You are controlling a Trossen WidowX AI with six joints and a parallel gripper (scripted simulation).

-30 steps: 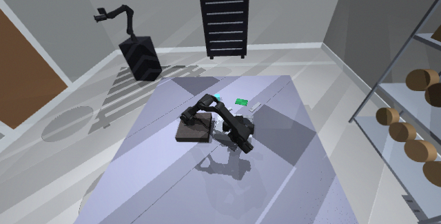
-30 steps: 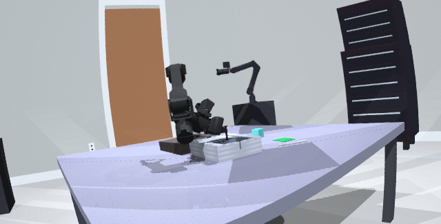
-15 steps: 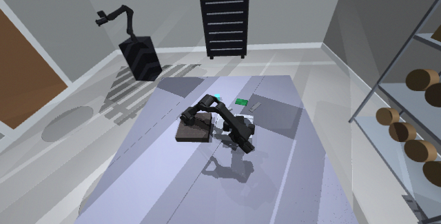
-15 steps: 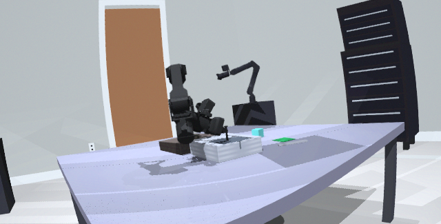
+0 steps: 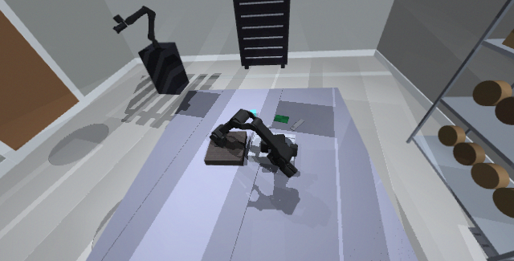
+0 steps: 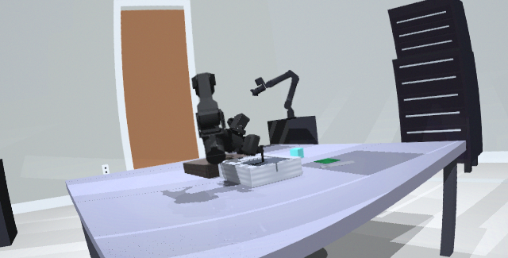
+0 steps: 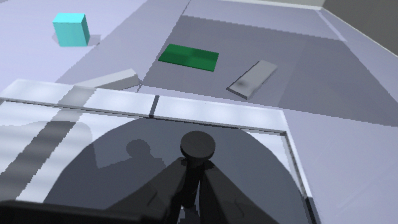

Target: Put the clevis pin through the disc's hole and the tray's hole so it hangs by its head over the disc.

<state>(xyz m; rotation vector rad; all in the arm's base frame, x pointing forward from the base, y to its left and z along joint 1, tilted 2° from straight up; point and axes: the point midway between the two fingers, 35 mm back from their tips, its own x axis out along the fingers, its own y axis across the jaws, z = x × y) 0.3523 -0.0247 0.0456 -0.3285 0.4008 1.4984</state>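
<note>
My gripper tip is 10 mm above the clevis pin. Also, from my gripper tip: disc 40 mm below; pale flat bar 240 mm to the left, 100 mm ahead, 90 mm below; steel tray 50 mm below, 40 mm behind.
</note>
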